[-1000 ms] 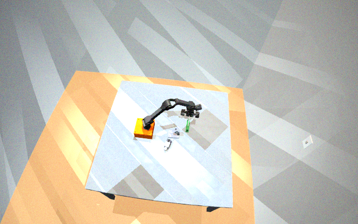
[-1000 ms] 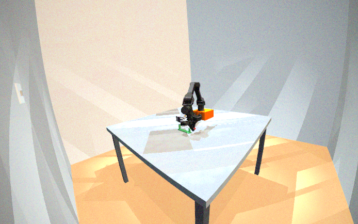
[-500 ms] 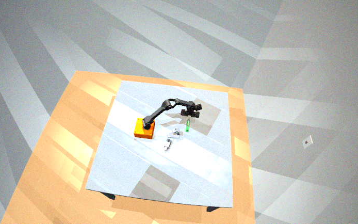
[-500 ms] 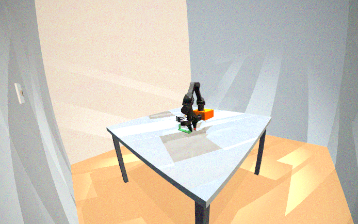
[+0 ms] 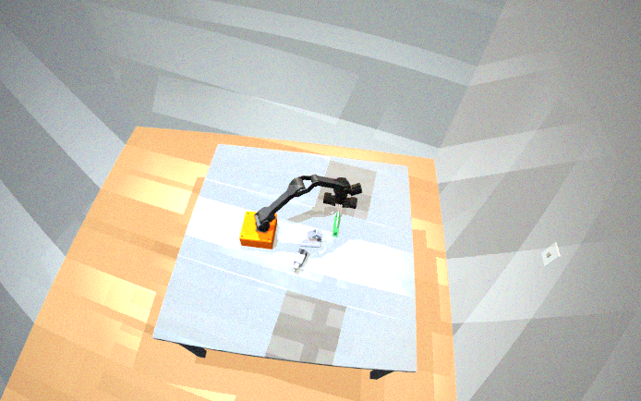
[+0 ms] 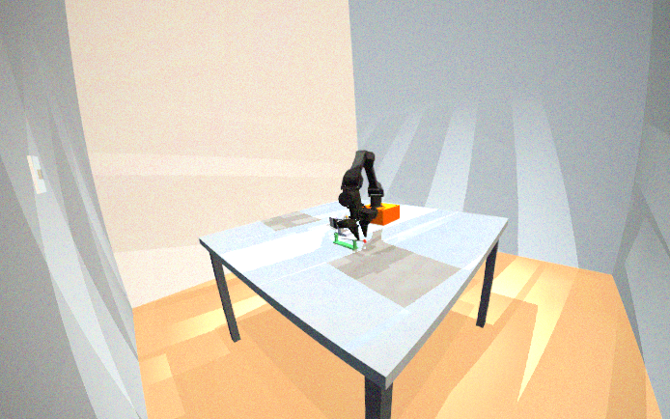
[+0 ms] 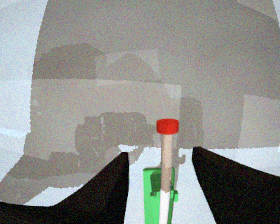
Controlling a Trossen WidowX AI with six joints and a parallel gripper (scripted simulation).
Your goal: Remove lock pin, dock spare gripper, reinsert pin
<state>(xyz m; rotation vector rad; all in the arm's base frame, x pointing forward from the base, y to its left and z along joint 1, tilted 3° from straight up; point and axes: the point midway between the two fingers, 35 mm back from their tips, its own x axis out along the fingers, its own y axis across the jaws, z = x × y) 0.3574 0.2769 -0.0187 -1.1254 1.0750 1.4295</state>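
Now: gripper tip 20 mm short of the green bracket, 100 mm to the left of it and 30 mm above it. Also, from my gripper tip: spare gripper 120 mm behind, 380 mm to the right, 30 mm below; then mount 80 mm behind, 230 mm to the right.
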